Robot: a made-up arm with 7 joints.
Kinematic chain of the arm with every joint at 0, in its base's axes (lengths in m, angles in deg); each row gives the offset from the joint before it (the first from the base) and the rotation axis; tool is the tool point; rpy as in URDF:
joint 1: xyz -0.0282 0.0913 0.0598 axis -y
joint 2: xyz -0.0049 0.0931 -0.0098 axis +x
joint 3: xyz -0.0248 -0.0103 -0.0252 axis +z
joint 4: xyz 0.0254 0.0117 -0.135 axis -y
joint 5: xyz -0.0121 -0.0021 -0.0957 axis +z
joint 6: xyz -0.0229 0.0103 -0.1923 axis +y
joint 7: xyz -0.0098 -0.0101 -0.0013 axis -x
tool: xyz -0.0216 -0.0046 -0.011 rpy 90 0 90
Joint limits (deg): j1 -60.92..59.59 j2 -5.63..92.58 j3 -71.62..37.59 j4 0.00..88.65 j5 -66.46..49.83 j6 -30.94..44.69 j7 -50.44..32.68
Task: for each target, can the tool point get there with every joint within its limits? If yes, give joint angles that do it. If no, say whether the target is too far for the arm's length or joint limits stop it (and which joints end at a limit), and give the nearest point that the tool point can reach.
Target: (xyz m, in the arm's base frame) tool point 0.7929 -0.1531 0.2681
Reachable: no: too far | nearest point 0.3849 0.0278 0.0891 | short by 0.481 m
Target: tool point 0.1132 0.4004 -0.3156
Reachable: yes | joints 5.69 48.08 -42.72 45.08 6.07 15.36 9.79
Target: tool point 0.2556 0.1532 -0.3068
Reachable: yes | joints 32.62 13.28 -54.81 35.64 17.63 17.26 9.55
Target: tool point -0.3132 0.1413 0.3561
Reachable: no: joint limits stop it (at a limit: joint 1, joint 2, joint 3, joint 4, joint 5, joint 7) | nearest point -0.1346 0.3691 0.3443 | short by 0.290 m
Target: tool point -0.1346 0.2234 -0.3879
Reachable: yes | joints -29.85 8.76 -12.61 39.08 -14.87 6.55 5.56
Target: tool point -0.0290 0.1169 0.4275
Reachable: no: joint limits stop it (at a limit: joint 2, joint 3, joint 4, joint 5, joint 6, joint 7) | nearest point -0.0289 0.3654 0.3741 | short by 0.254 m
